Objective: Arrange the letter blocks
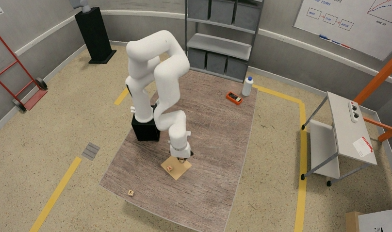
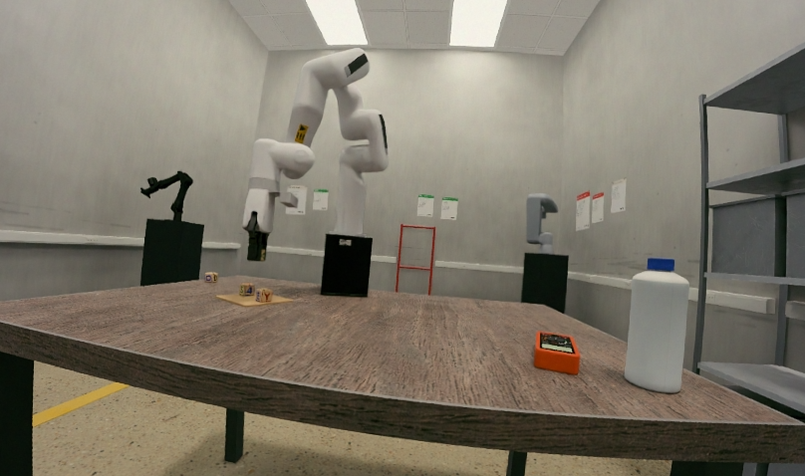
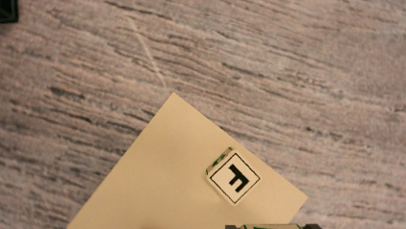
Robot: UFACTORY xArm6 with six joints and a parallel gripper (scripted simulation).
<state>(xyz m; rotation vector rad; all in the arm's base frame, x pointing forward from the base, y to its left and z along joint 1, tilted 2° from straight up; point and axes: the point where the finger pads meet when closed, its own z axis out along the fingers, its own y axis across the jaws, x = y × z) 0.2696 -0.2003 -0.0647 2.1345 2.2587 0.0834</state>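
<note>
Right now my hand is 12 cm above the tan mat, 4 cm past it and 1 cm to the left of it. From my hand the other things lie so: white bottle (69 cm to the left, 41 cm ahead, 4 cm below).
</note>
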